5 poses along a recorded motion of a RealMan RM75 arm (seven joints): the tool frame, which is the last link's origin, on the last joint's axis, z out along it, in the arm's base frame.
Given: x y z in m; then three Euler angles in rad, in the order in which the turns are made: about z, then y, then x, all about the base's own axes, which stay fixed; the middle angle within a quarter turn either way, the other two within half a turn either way.
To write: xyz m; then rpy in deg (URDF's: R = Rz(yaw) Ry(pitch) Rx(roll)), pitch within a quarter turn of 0, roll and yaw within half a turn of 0. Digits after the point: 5 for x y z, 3 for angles.
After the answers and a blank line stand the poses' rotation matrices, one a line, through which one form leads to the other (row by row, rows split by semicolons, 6 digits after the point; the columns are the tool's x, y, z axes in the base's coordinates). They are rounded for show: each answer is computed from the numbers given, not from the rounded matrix.
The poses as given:
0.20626, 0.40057, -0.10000, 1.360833, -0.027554, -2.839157
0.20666, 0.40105, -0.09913, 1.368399, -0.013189, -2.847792
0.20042, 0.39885, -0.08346, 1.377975, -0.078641, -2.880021
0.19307, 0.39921, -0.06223, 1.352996, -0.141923, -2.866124
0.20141, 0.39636, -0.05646, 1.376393, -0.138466, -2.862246
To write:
0.20626, 0.40057, -0.10000, -177.818, 17.265, -77.398
0.20666, 0.40105, -0.09913, -177.257, 16.632, -77.891
0.20042, 0.39885, -0.08346, 178.517, 15.566, -78.562
0.19307, 0.39921, -0.06223, 175.551, 17.157, -77.063
0.20141, 0.39636, -0.05646, 175.381, 17.227, -78.444

0.208345 -0.977667 -0.027551; -0.931939 -0.206990 0.297733; -0.296787 -0.036356 -0.954252
0.201001 -0.979502 -0.013189; -0.936845 -0.196146 0.289567; -0.286218 -0.045848 -0.957067
0.191036 -0.978434 -0.078560; -0.944190 -0.205049 0.257800; -0.268349 0.024926 -0.962999
0.213910 -0.966558 -0.141447; -0.931250 -0.245500 0.269263; -0.294984 0.074125 -0.952623
0.191332 -0.971772 -0.138024; -0.935777 -0.223033 0.273089; -0.296164 0.076909 -0.952036

